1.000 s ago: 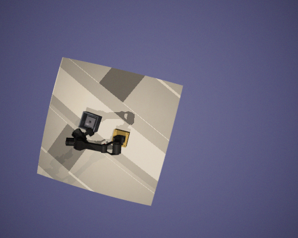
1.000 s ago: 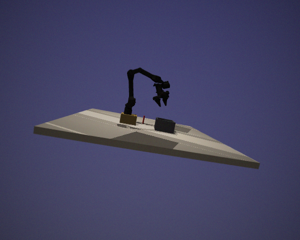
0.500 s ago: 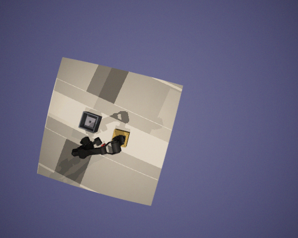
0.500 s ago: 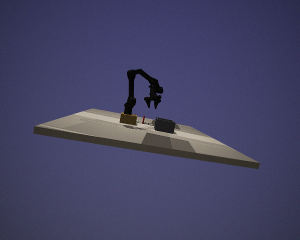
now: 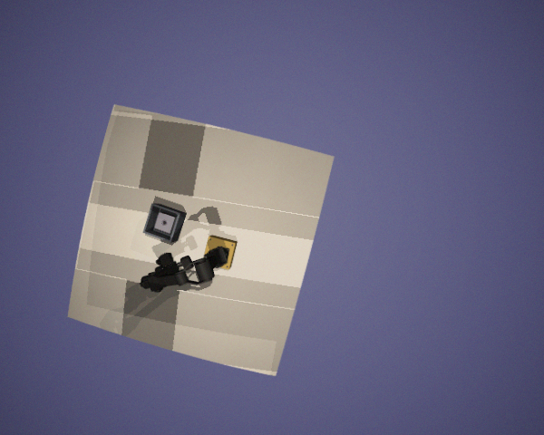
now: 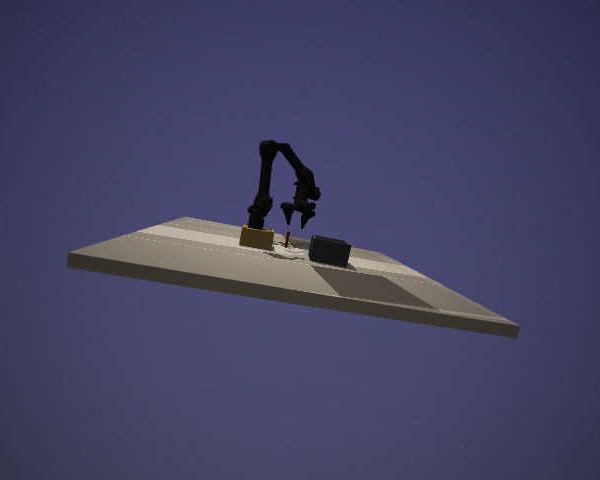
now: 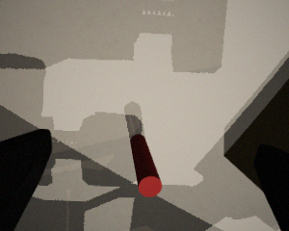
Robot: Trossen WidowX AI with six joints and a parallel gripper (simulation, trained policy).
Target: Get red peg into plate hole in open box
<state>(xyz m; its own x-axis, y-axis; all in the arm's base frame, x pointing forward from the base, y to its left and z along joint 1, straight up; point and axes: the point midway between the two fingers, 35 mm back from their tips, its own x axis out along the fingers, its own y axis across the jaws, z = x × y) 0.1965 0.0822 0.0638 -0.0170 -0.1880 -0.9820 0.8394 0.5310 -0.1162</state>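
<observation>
Right now the red peg is 70 mm below my gripper tip, 30 mm to the left of it and 20 mm behind it. Round my gripper tip: grey plate 170 mm to the right, 140 mm ahead, 60 mm below; then dark box 170 mm to the right, 140 mm ahead, 80 mm below.
</observation>
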